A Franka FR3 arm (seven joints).
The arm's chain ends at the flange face. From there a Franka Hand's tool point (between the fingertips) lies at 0.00 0.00 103.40 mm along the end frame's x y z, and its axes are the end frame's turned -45 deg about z.
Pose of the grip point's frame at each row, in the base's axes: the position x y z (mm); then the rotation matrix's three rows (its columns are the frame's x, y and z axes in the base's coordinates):
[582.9 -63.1 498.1], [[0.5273 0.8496 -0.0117], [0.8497 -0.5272 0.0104], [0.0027 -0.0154 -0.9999]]
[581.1 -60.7 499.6], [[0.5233 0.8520 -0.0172], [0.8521 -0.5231 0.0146], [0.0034 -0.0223 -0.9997]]
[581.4 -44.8 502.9], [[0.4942 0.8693 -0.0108], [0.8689 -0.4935 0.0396], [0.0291 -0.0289 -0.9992]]
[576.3 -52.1 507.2], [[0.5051 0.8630 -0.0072], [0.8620 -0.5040 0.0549], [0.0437 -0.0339 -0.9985]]
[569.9 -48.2 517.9], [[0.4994 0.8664 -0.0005], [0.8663 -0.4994 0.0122], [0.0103 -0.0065 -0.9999]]
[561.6 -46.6 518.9], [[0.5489 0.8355 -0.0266], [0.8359 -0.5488 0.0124], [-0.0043 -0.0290 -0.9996]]
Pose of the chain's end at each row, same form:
[584.1 -64.2 601.5], [[0.9736 0.2279 -0.0117], [0.2280 -0.9736 0.0104], [-0.0090 -0.0128 -0.9999]]
[582.9 -62.2 603.0], [[0.9725 0.2324 -0.0172], [0.2326 -0.9724 0.0146], [-0.0134 -0.0182 -0.9997]]
[582.5 -48.9 606.2], [[0.9641 0.2652 -0.0108], [0.2654 -0.9634 0.0396], [0.0001 -0.0410 -0.9992]]
[577.0 -57.8 610.4], [[0.9674 0.2531 -0.0072], [0.2531 -0.9659 0.0549], [0.0069 -0.0549 -0.9985]]
[570.0 -49.5 621.3], [[0.9658 0.2595 -0.0005], [0.2594 -0.9657 0.0122], [0.0027 -0.0119 -0.9999]]
[564.4 -47.9 622.3], [[0.9789 0.2027 -0.0266], [0.2030 -0.9791 0.0124], [-0.0235 -0.0175 -0.9996]]

